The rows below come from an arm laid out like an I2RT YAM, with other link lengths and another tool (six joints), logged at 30 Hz.
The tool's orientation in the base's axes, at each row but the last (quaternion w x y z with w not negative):
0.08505, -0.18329, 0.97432, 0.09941
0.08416, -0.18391, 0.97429, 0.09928
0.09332, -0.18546, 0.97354, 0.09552
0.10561, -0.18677, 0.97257, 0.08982
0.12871, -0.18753, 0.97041, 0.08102
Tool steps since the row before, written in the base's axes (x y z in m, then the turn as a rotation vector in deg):
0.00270, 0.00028, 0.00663, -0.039, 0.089, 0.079
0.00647, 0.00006, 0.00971, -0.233, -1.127, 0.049
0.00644, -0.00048, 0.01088, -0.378, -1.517, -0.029
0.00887, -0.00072, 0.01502, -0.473, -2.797, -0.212
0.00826, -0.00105, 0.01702, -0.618, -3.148, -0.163
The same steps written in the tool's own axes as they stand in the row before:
-0.00392, 0.00032, -0.00599, -0.010, 0.109, -0.061
-0.00791, -0.00079, -0.00854, 0.589, -0.933, -0.330
-0.00808, -0.00123, -0.00966, 0.872, -1.246, -0.362
-0.01139, -0.00202, -0.01307, 1.443, -2.405, -0.476
-0.01181, -0.00229, -0.01464, 1.680, -2.665, -0.627

